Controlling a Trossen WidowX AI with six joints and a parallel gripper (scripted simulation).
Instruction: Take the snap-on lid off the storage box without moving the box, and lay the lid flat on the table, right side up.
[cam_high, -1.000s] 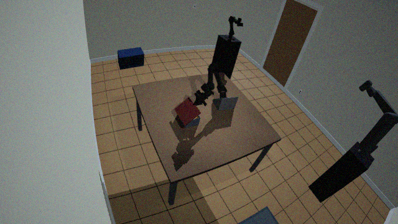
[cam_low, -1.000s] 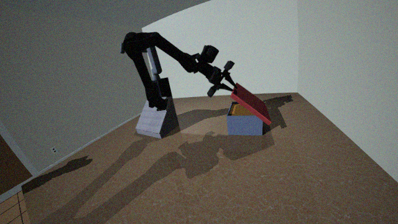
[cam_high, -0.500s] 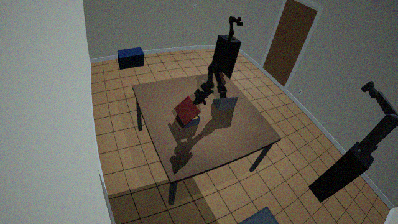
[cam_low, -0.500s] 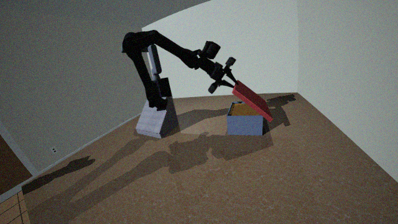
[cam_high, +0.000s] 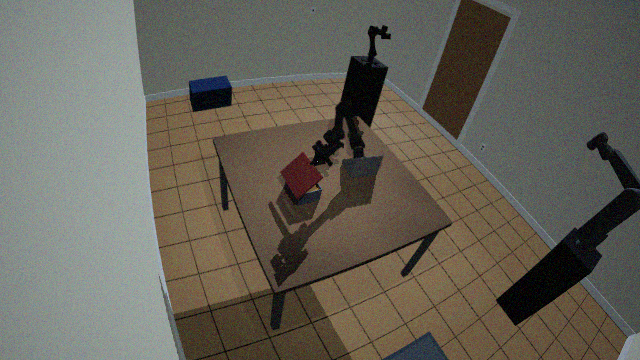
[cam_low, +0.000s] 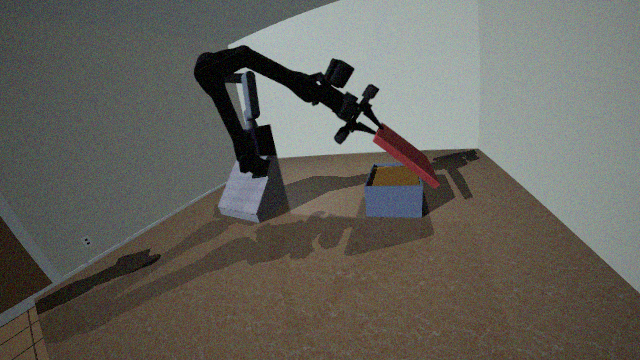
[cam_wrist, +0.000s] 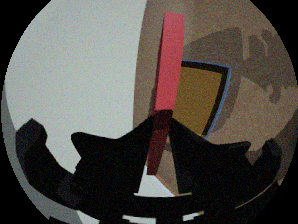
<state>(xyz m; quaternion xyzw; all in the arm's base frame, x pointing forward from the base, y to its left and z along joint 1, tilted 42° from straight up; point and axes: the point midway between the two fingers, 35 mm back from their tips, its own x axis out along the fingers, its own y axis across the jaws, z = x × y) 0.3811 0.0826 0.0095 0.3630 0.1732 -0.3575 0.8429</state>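
Now: gripper tip 70 mm short of the red lid and 50 mm above it. The rest, counted from my gripper tip: storage box 170 mm below, 30 mm ahead.
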